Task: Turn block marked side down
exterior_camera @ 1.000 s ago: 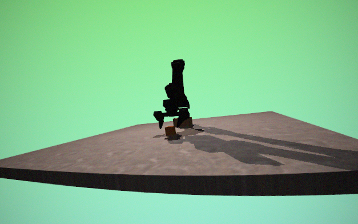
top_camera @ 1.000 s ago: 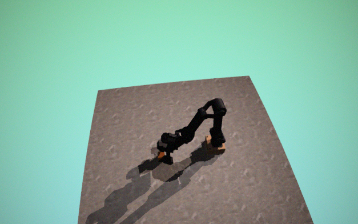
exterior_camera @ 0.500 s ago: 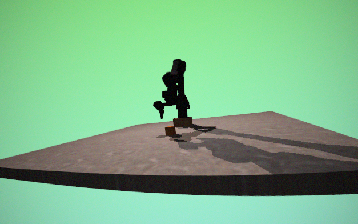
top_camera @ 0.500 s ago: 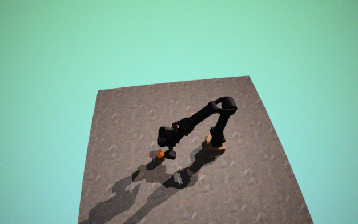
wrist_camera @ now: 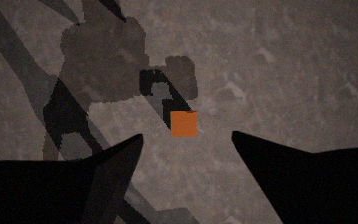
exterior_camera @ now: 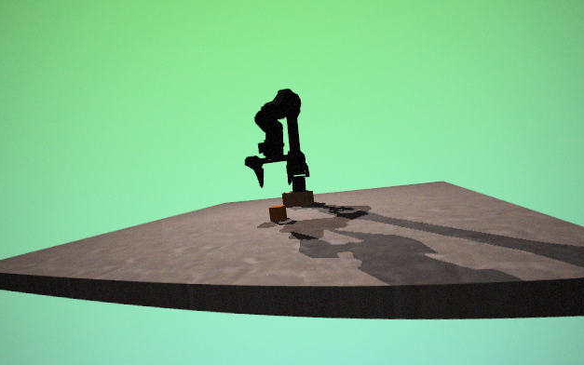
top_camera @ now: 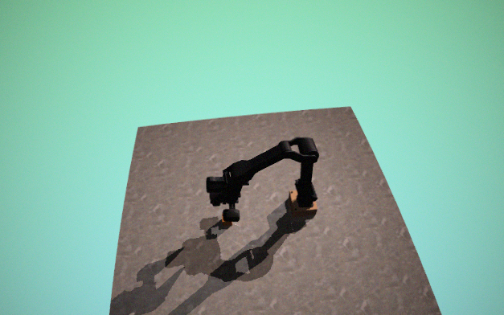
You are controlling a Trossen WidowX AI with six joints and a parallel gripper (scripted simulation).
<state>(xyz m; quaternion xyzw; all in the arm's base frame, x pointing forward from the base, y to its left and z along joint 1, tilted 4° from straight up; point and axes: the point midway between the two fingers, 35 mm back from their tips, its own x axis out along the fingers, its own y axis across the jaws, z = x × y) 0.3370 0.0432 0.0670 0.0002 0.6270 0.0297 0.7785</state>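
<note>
The block lies 8 cm below my gripper tip and 1 cm behind it.
</note>
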